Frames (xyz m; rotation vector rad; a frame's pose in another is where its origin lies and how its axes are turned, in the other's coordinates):
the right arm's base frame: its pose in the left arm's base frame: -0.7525 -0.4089 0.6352 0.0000 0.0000 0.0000
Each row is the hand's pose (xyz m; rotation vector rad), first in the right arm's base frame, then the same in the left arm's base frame.
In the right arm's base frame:
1: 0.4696 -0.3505 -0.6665 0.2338 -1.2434 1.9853
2: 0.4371 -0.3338 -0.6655 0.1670 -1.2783 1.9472
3: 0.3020 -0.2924 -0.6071 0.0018 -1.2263 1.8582
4: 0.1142 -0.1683 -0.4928 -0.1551 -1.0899 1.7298
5: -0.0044 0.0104 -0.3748 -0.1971 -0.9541 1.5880
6: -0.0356 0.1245 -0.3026 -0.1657 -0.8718 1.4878
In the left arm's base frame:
1: -0.2829 -0.7594 -0.0313 0.2338 -1.2434 1.9853
2: -0.3154 -0.7427 -0.0303 0.1670 -1.2783 1.9472
3: -0.4505 -0.7013 0.0281 0.0018 -1.2263 1.8582
4: -0.6383 -0.5772 0.1424 -0.1551 -1.0899 1.7298
5: -0.7569 -0.3985 0.2604 -0.1971 -0.9541 1.5880
6: -0.7881 -0.2844 0.3326 -0.1657 -0.8718 1.4878

